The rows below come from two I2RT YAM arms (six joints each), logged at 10 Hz.
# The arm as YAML. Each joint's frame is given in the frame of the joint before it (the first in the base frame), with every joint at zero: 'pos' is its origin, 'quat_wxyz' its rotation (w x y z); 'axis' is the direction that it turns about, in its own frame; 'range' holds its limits. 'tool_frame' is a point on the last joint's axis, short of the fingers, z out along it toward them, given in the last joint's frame.
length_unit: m
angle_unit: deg
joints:
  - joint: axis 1
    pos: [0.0, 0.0, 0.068]
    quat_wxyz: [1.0, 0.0, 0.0, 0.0]
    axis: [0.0, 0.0, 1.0]
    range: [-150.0, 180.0]
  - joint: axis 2
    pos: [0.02, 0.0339, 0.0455]
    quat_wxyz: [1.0, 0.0, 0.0, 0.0]
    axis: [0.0, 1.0, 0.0]
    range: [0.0, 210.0]
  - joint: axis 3
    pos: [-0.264, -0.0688, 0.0]
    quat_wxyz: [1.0, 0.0, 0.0, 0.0]
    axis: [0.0, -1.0, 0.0]
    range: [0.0, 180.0]
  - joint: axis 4
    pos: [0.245, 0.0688, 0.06]
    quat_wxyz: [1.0, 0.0, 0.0, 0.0]
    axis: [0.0, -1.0, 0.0]
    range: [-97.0, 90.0]
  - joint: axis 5
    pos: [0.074, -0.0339, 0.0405]
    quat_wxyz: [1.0, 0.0, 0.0, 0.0]
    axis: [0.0, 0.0, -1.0]
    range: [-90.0, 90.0]
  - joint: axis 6
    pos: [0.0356, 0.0, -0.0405]
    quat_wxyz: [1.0, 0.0, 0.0, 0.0]
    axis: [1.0, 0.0, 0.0]
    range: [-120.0, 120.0]
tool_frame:
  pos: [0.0, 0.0, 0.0]
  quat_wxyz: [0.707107, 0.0, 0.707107, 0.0]
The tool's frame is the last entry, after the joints.
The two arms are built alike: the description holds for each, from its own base.
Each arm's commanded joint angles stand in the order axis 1, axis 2, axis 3, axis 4, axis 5, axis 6.
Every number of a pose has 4 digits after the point. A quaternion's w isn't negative.
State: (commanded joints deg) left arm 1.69 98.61 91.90 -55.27 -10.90 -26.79; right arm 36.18 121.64 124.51 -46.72 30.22 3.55
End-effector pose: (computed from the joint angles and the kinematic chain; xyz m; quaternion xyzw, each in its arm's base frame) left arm 0.3607 0.0174 0.3093 -0.2599 0.9305 0.0376 0.2553; right arm 0.3946 0.2664 0.3379 -0.1515 0.8811 -0.0970 0.4374
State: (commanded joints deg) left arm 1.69 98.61 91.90 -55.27 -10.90 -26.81; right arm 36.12 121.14 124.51 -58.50 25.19 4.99
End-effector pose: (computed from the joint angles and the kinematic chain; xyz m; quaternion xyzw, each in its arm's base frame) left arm 0.3607 0.0174 0.3093 -0.2600 0.9305 0.0375 0.2553; right arm 0.3791 0.2579 0.3266 -0.1869 0.9145 -0.0921 0.3468
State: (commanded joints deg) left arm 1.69 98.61 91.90 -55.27 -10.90 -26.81; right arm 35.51 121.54 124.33 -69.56 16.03 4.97
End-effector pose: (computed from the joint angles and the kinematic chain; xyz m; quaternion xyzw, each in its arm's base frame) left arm 0.3607 0.0174 0.3093 -0.2600 0.9305 0.0375 0.2553; right arm 0.3660 0.2491 0.3109 -0.2284 0.9431 -0.0592 0.2343
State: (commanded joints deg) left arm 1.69 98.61 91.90 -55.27 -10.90 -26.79; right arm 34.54 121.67 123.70 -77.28 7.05 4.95
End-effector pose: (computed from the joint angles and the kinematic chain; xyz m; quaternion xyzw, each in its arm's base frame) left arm 0.3607 0.0174 0.3093 -0.2599 0.9305 0.0376 0.2553; right arm 0.3560 0.2397 0.3011 -0.2451 0.9590 -0.0141 0.1412
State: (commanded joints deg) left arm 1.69 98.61 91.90 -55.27 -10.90 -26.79; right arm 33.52 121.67 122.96 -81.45 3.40 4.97
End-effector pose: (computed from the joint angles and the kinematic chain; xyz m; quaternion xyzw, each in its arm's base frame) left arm 0.3607 0.0174 0.3093 -0.2599 0.9305 0.0376 0.2553; right arm 0.3521 0.2307 0.2958 -0.2431 0.9658 0.0004 0.0907
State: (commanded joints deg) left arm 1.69 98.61 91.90 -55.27 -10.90 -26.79; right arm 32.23 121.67 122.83 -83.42 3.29 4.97
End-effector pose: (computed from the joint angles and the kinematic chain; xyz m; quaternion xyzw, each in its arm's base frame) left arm 0.3607 0.0174 0.3093 -0.2599 0.9305 0.0376 0.2553; right arm 0.3539 0.2207 0.2946 -0.2331 0.9697 -0.0056 0.0731
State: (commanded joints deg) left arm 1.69 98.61 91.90 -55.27 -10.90 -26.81; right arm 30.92 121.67 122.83 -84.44 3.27 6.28
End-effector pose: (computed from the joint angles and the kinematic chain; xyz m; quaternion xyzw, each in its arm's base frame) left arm 0.3607 0.0174 0.3093 -0.2600 0.9305 0.0375 0.2553; right arm 0.3572 0.2116 0.2943 -0.2113 0.9753 -0.0083 0.0646
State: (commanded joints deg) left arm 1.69 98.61 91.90 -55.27 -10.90 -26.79; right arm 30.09 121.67 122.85 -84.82 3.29 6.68
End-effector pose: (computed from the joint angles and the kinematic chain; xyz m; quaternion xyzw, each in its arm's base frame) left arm 0.3607 0.0174 0.3093 -0.2599 0.9305 0.0376 0.2553; right arm 0.3596 0.2060 0.2944 -0.2009 0.9776 -0.0097 0.0617
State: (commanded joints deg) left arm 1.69 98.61 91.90 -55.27 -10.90 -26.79; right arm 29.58 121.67 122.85 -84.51 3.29 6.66
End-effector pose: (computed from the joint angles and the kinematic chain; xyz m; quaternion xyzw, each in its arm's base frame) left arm 0.3607 0.0174 0.3093 -0.2599 0.9305 0.0376 0.2553; right arm 0.3620 0.2031 0.2944 -0.1966 0.9783 -0.0092 0.0642
